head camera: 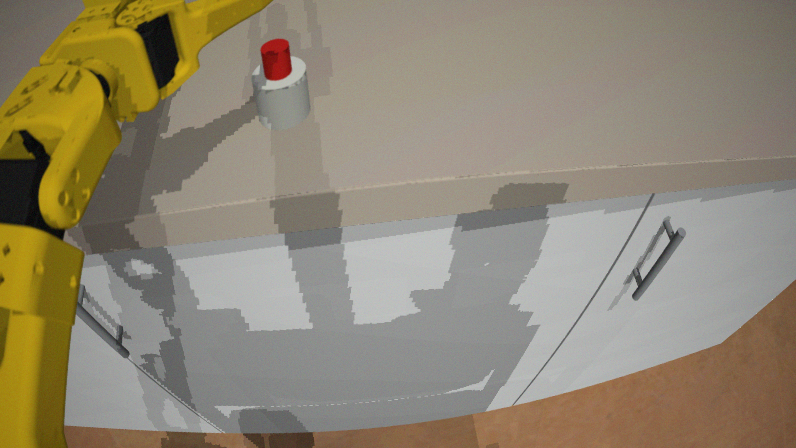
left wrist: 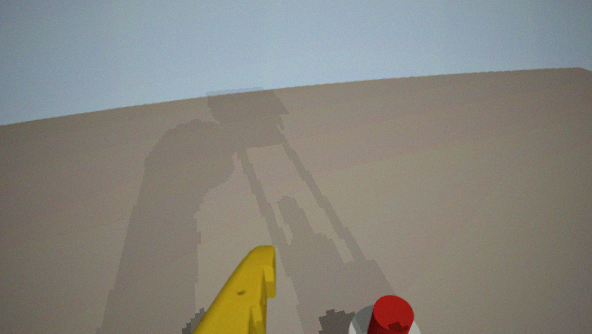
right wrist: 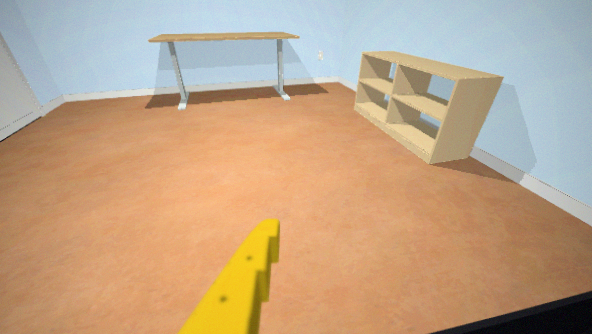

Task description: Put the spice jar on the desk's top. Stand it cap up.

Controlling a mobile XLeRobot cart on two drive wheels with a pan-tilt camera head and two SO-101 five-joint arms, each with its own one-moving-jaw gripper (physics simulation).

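The spice jar, a pale grey cylinder with a narrower red cap, stands upright, cap up, on the brown counter. My left gripper is open and empty. In the head view it is at the top left, left of the jar, its tips cut off by the edge. In the left wrist view one jaw shows, and the jar is at the bottom edge to the right of it, partly cut off. My right gripper is open over the floor. The desk stands far off against the wall.
White cabinet fronts with bar handles drop below the counter's front edge. A low wooden shelf unit stands along the wall at the right in the right wrist view. A white panel shows at its left edge.
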